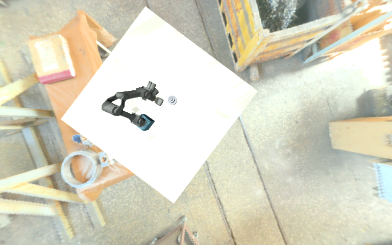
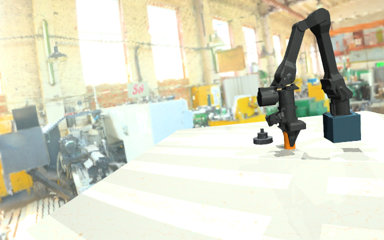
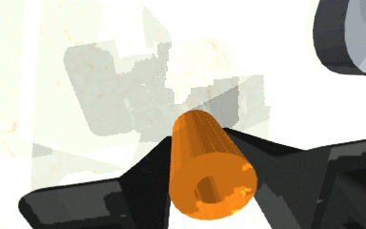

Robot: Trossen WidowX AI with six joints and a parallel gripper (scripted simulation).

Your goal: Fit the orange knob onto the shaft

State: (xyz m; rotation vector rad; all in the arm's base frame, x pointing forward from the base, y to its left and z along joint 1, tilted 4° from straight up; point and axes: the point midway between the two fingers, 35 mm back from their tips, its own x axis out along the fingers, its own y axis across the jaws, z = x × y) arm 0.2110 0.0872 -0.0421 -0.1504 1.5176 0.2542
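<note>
My gripper tip is now 11 cm to the left of the round pedestal, 10 cm short of it and 2 cm below it. Round my gripper tip: orange knob 2 cm above.
</note>
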